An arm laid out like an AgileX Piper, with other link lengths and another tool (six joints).
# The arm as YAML. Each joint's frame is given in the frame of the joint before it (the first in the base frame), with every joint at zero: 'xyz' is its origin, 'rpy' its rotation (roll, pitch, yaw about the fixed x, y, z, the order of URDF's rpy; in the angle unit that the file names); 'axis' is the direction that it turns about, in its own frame. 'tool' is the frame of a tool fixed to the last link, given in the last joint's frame.
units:
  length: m
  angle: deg
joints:
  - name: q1
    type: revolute
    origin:
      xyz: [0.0, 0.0, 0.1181]
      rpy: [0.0, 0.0, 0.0]
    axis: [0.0, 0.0, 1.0]
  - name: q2
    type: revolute
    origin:
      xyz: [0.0, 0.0, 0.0]
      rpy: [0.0, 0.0, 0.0]
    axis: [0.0, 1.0, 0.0]
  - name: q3
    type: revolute
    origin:
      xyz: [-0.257, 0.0, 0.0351]
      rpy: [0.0, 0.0, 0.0]
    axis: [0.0, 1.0, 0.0]
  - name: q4
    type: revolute
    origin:
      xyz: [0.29, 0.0, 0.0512]
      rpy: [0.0, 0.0, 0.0]
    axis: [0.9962, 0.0, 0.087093]
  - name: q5
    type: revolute
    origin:
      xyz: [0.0, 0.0, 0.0]
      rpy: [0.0, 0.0, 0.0]
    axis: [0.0, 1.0, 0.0]
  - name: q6
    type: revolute
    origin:
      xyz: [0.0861, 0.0, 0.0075]
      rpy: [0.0, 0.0, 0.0]
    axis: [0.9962, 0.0, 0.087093]
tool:
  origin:
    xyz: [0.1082, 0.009, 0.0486]
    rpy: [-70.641, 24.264, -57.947]
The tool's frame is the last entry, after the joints.
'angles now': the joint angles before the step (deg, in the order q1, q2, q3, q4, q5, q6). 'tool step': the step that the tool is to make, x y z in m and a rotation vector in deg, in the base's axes. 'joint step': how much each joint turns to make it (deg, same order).
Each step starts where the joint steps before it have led.
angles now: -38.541 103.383 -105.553 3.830 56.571 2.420
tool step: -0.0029 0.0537 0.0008 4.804 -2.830 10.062
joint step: 0.156 -6.866 8.865 12.687 0.435 -11.146
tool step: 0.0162 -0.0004 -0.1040 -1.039 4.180 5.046
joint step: 0.689 4.959 12.109 3.254 -12.434 -10.875
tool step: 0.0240 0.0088 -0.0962 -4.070 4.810 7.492
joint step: 2.673 10.112 3.481 0.721 -10.505 -10.430
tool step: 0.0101 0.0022 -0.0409 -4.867 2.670 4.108
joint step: 1.685 5.211 -0.002 -3.734 -5.576 -2.675
